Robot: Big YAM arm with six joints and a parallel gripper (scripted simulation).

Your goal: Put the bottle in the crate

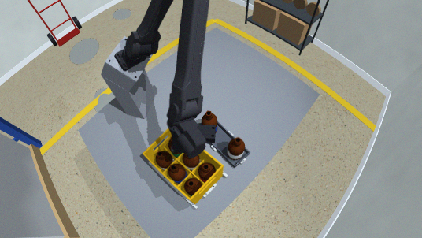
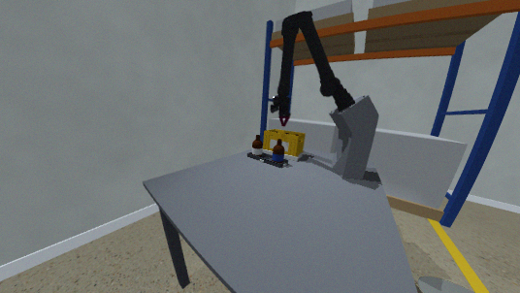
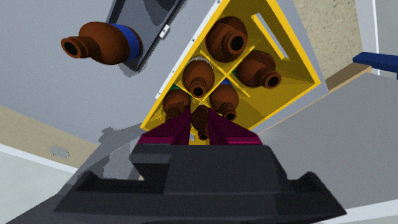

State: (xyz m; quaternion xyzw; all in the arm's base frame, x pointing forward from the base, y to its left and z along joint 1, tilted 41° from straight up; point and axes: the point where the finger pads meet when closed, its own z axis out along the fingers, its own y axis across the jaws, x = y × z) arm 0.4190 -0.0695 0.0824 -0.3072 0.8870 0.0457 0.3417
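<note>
The glass bottle is 14 cm below my hand. The rest, counted from my hand: yellow crate (4 cm to the right, 15 cm below); dark tray (18 cm to the left, 22 cm below).
</note>
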